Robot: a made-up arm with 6 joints. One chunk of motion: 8 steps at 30 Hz.
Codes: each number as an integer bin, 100 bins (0 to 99) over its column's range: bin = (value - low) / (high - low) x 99, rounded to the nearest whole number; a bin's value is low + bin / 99 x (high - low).
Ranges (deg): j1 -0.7..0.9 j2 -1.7..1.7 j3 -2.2..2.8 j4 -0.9..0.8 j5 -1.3..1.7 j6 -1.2..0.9
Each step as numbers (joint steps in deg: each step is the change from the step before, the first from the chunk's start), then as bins.
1 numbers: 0.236 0.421 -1.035 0.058 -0.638 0.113
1 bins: 58 62 23 56 22 62
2 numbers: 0.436 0.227 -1.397 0.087 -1.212 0.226
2 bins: 70 56 16 57 3 67
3 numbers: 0.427 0.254 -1.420 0.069 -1.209 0.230
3 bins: 70 57 15 56 3 67
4 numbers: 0.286 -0.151 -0.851 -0.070 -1.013 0.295
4 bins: 61 45 27 48 9 70
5 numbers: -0.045 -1.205 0.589 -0.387 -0.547 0.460
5 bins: 41 14 55 30 25 78
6 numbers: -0.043 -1.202 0.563 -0.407 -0.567 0.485
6 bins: 41 15 55 29 24 79
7 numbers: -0.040 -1.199 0.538 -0.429 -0.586 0.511
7 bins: 41 15 54 27 24 81
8 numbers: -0.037 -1.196 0.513 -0.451 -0.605 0.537
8 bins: 41 15 54 26 23 82
